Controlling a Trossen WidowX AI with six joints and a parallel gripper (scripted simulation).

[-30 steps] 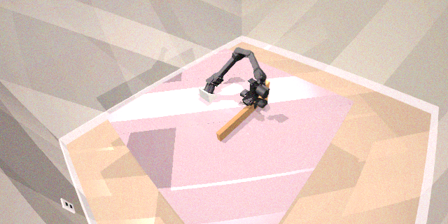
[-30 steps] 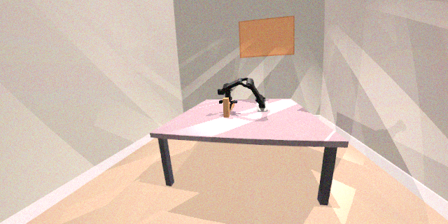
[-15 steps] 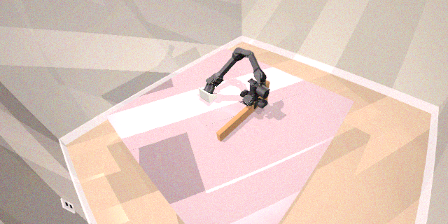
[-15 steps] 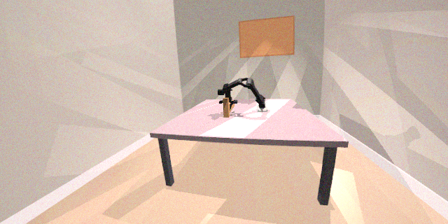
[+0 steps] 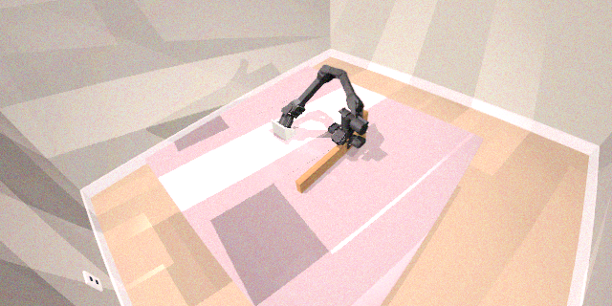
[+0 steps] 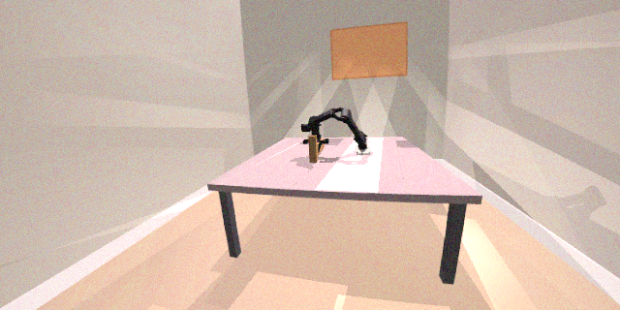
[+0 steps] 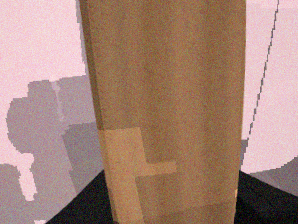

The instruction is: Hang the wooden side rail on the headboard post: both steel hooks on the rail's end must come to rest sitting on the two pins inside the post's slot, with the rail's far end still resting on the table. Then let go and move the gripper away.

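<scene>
The wooden headboard post lies 120 mm to the left of my gripper tip, 50 mm above it and 10 mm ahead of it.
</scene>
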